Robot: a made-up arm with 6 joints.
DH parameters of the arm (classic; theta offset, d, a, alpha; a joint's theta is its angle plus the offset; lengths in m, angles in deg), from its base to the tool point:
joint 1: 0 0.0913 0 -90
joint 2: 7.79 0 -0.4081 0
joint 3: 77.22 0 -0.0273 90
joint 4: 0 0.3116 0 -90
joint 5: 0 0 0.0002 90
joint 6: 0 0.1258 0 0
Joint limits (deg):
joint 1: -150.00..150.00
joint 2: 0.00..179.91
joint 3: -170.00..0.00
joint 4: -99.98..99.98
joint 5: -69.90..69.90
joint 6: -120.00..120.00
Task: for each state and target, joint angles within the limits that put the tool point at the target. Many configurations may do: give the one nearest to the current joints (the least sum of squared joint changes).
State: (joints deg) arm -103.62 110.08 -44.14 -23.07 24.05 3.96
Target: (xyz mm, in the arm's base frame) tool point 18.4 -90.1 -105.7
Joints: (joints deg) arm -74.25 156.04 -18.18 -10.62 16.83 3.96
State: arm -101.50 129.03 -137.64 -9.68 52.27 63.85
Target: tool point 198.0 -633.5 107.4
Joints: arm -71.93 139.70 -115.10 -4.23 62.66 63.85
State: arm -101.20 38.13 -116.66 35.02 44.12 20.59
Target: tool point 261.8 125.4 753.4
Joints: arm -140.55 33.56 -121.00 45.46 50.73 20.59
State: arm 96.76 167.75 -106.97 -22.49 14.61 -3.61
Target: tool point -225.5 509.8 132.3
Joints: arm 116.03 119.48 -76.80 -18.71 31.50 -3.61
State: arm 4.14 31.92 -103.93 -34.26 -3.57 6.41
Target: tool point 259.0 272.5 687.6
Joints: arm 44.77 79.46 -94.42 -36.08 -8.66 6.41
